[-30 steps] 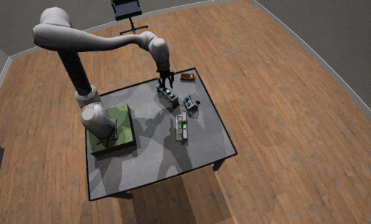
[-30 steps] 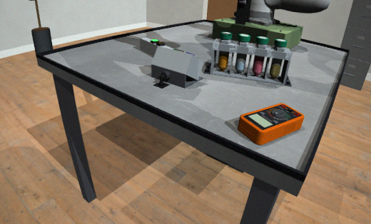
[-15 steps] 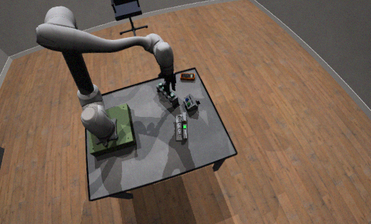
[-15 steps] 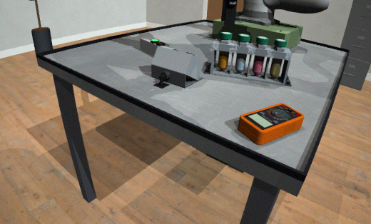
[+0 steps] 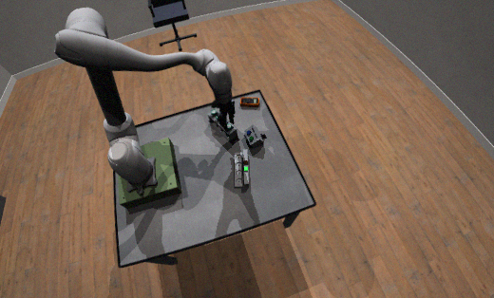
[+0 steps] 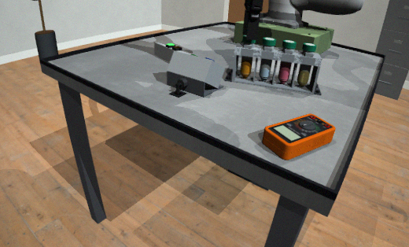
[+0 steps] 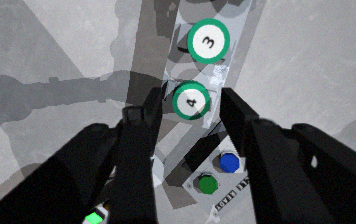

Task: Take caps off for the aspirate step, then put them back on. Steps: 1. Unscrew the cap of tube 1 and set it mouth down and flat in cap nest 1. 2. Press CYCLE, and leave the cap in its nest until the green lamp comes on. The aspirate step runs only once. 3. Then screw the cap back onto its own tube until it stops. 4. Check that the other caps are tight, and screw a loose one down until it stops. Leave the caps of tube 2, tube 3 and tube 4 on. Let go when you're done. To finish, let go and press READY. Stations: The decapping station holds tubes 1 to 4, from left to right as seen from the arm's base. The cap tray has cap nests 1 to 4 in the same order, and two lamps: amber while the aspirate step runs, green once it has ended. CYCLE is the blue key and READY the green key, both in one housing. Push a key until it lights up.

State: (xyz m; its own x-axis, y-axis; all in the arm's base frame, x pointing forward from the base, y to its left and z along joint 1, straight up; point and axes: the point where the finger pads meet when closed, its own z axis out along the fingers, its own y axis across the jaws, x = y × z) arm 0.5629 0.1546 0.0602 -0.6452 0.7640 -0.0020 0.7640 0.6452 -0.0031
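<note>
The green key is 11 cm ahead of my hand, 9 cm to the right of it and 8 cm below it. From my hand the other things lie so: grey key housing 13 cm ahead, 6 cm to the right, 10 cm below; table edge 32 cm ahead, 11 cm to the right, 14 cm below; blue key 11 cm ahead, 4 cm to the right, 8 cm below.
</note>
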